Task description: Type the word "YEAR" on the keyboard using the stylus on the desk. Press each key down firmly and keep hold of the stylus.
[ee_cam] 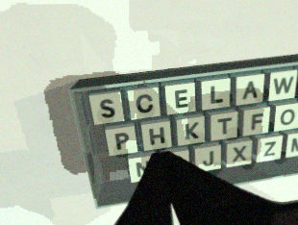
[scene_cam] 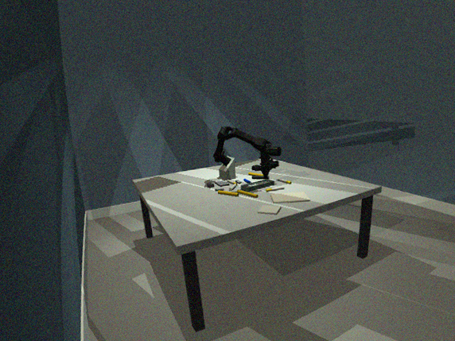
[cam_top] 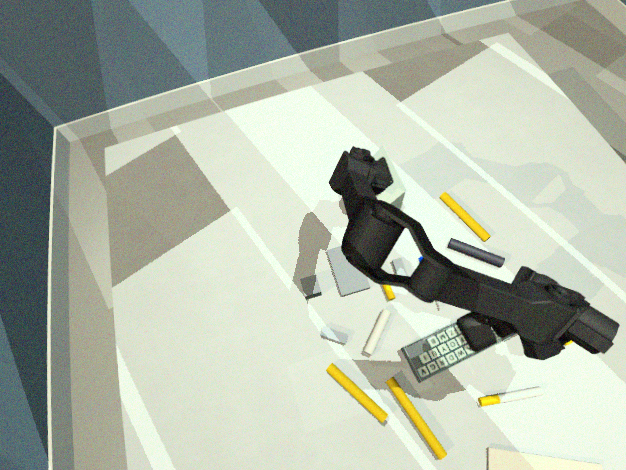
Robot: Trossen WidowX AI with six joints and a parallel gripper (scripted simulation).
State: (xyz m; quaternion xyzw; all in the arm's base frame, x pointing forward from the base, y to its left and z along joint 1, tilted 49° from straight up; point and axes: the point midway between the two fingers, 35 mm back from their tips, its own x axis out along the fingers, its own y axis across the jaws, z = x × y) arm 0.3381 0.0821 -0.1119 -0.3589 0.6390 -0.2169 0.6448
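Right now the blue pen is 10 cm behind my gripper tip, 8 cm to the right of it and 3 cm below it. The rest, counted from my gripper tip: white stick (4 cm behind, 22 cm to the right, 3 cm below); paper sheet (31 cm ahead, 2 cm to the right, 4 cm below); dark grey rod (16 cm behind, 4 cm to the left, 3 cm below).
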